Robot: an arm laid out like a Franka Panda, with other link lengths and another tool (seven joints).
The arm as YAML. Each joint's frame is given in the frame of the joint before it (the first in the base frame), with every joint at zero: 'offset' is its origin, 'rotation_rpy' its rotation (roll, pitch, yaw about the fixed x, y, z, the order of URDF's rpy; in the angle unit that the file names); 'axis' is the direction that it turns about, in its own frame. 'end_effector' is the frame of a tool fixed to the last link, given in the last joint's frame.
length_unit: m
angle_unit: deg
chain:
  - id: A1
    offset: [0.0, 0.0, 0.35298]
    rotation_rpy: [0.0, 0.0, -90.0]
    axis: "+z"
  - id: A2
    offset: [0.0, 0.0, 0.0]
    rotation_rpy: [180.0, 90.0, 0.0]
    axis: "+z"
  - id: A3
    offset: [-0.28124, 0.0, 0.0]
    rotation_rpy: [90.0, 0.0, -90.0]
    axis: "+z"
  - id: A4
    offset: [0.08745, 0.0, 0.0]
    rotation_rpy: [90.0, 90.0, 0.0]
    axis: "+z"
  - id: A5
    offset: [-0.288, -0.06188, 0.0]
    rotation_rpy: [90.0, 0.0, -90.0]
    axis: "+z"
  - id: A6
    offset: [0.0, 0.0, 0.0]
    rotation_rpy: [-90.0, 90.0, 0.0]
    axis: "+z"
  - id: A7
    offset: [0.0, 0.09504, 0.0]
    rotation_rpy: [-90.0, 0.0, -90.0]
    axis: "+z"
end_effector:
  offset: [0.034, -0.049, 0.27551]
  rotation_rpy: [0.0, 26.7, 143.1]
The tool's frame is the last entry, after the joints.
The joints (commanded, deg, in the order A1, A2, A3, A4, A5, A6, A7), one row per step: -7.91 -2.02 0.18 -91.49 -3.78 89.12 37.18; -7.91 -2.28 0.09 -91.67 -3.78 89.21 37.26; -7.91 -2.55 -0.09 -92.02 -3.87 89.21 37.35; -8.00 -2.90 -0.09 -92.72 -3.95 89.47 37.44; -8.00 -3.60 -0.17 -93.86 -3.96 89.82 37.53; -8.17 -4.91 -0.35 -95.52 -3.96 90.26 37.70; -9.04 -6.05 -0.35 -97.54 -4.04 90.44 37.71; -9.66 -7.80 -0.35 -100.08 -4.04 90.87 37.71; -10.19 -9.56 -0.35 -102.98 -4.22 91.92 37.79; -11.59 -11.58 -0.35 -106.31 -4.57 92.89 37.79; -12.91 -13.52 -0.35 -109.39 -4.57 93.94 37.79; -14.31 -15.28 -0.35 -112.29 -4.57 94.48 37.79; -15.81 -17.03 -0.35 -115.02 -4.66 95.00 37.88; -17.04 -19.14 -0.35 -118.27 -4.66 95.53 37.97; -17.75 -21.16 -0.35 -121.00 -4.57 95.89 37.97; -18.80 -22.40 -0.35 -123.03 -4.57 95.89 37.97; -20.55 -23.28 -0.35 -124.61 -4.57 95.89 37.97
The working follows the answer.
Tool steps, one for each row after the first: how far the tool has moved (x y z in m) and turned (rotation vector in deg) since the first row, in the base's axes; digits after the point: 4 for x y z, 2 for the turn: -0.0007 -0.0005 0.0009 -0.02 -0.17 -0.16; -0.0027 -0.0018 0.0008 -0.09 -0.09 -0.43; -0.0047 -0.0024 -0.0005 -0.16 0.01 -0.60; -0.0082 -0.0024 -0.0019 -0.15 0.09 -0.74; -0.0145 -0.0038 -0.0021 -0.15 -0.01 -1.23; -0.0241 -0.0085 -0.0058 -0.12 0.69 -2.09; -0.0349 -0.0108 -0.0083 -0.05 1.05 -2.68; -0.0443 -0.0133 -0.0127 -0.20 1.16 -3.21; -0.0579 -0.0210 -0.0181 -0.46 1.56 -4.51; -0.0699 -0.0264 -0.0232 -0.40 1.65 -5.74; -0.0838 -0.0314 -0.0289 -0.25 2.24 -7.09; -0.0975 -0.0367 -0.0339 -0.21 2.71 -8.62; -0.1131 -0.0388 -0.0401 -0.03 3.30 -9.89; -0.1259 -0.0381 -0.0445 0.17 3.62 -10.57; -0.1377 -0.0397 -0.0493 0.39 4.39 -11.61; -0.1491 -0.0447 -0.0535 0.63 5.06 -13.35
Tool pose at each row, in the base's axes (x y z in m, rotation vector in deg; rounded; the steps above come from the unrounded poses): 0.3930 -0.0903 0.4278 169.66 -10.61 39.33; 0.3922 -0.0908 0.4286 169.55 -10.86 39.57; 0.3903 -0.0921 0.4286 169.42 -11.22 39.40; 0.3883 -0.0928 0.4272 169.33 -11.42 39.23; 0.3847 -0.0928 0.4258 169.32 -11.63 39.09; 0.3784 -0.0941 0.4256 169.15 -12.35 39.18; 0.3688 -0.0988 0.4220 169.10 -13.57 38.03; 0.3580 -0.1011 0.4194 169.08 -14.43 37.43; 0.3487 -0.1036 0.4150 168.80 -15.12 37.18; 0.3350 -0.1113 0.4096 168.22 -16.87 36.41; 0.3230 -0.1167 0.4046 167.86 -18.66 36.11; 0.3091 -0.1217 0.3989 167.66 -20.61 35.07; 0.2954 -0.1270 0.3939 167.23 -22.78 34.18; 0.2799 -0.1291 0.3876 167.03 -24.62 33.14; 0.2671 -0.1285 0.3832 167.00 -25.65 32.59; 0.2552 -0.1300 0.3784 166.95 -27.16 31.32; 0.2439 -0.1350 0.3742 166.56 -29.67 30.09

